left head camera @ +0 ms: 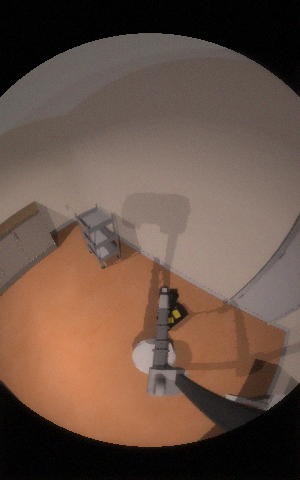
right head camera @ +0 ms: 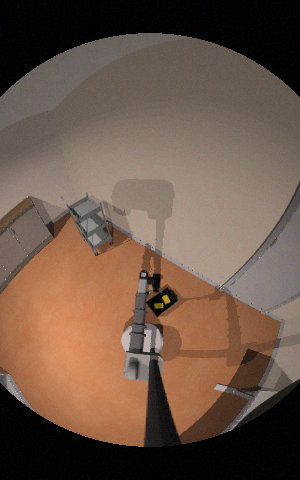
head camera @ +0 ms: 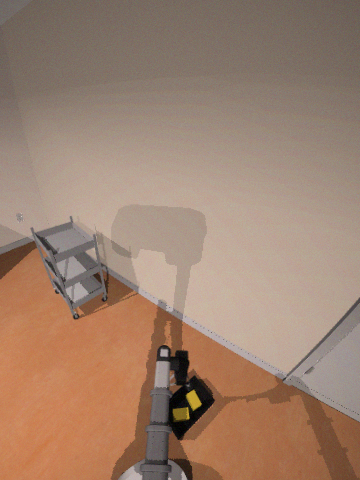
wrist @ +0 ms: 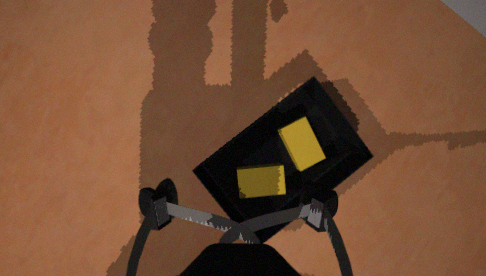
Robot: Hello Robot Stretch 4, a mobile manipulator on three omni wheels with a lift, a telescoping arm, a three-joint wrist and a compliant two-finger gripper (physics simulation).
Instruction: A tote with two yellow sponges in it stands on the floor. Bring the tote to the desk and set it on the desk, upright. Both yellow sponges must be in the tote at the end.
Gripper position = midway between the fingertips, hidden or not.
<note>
In view: the gripper [wrist: 238, 196], a black tote [head camera: 178, 400] and a grey three-shelf cart [head camera: 65, 244].
The black tote is seen too in the wrist view [wrist: 260, 143]. The grey three-shelf cart shows as well in the left head camera view [left head camera: 93, 221] and in the right head camera view [right head camera: 84, 210].
</note>
